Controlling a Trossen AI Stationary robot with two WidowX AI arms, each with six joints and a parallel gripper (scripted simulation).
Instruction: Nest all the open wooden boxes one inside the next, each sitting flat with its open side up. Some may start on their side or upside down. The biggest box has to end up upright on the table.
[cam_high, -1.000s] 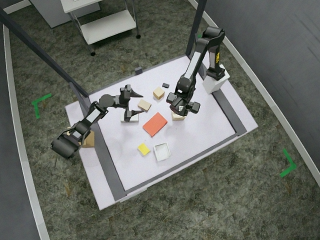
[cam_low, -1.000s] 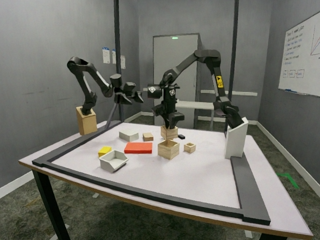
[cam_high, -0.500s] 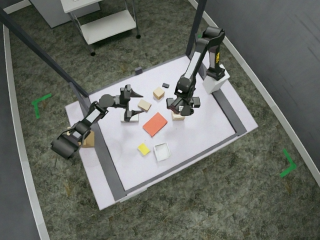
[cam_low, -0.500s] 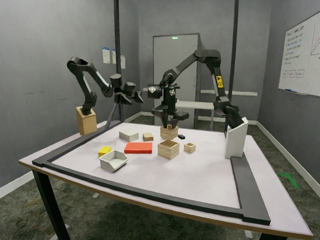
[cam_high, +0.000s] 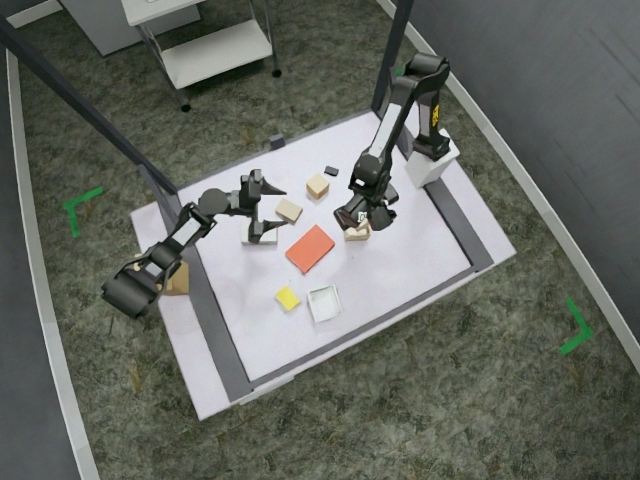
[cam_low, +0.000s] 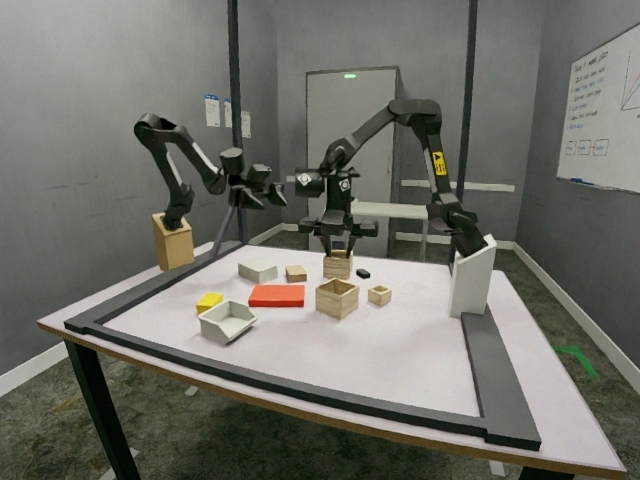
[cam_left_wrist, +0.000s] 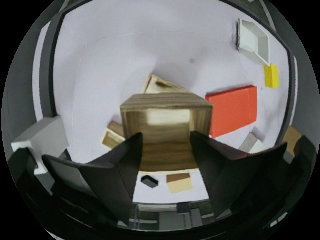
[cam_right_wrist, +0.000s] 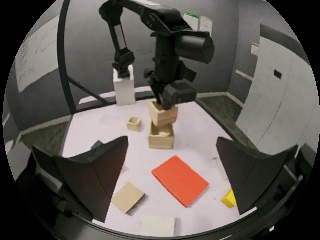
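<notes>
Now: left hand 60 mm above the mid-sized wooden box. Round my left hand: biggest wooden box (150 mm below); then flat red block (170 mm to the right, 160 mm below); then small wooden box (160 mm below, 100 mm to the left, 80 mm behind).
</notes>
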